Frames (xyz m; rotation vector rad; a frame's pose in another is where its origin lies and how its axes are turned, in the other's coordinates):
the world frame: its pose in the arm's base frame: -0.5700 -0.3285 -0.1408 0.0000 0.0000 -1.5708
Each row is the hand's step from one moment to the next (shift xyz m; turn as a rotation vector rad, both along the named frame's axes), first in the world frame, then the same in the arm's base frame.
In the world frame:
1: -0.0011 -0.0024 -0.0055 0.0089 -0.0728 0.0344
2: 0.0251 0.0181 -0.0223 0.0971 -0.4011 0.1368
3: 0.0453 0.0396 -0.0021 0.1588 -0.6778 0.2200
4: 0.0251 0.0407 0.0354 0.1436 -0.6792 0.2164
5: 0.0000 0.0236 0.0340 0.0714 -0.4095 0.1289
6: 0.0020 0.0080 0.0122 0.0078 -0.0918 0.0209
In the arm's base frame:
1: -0.0024 0.0011 -0.0055 -0.0728 -0.0089 0.0344
2: 0.0181 -0.0251 -0.0223 -0.4011 -0.0971 0.1368
3: 0.0396 -0.0453 -0.0021 -0.6778 -0.1588 0.2200
4: 0.0407 -0.0251 0.0354 -0.6792 -0.1436 0.2164
5: 0.0236 0.0000 0.0340 -0.4095 -0.0714 0.1289
6: 0.0080 -0.0020 0.0122 -0.0918 -0.0078 0.0209

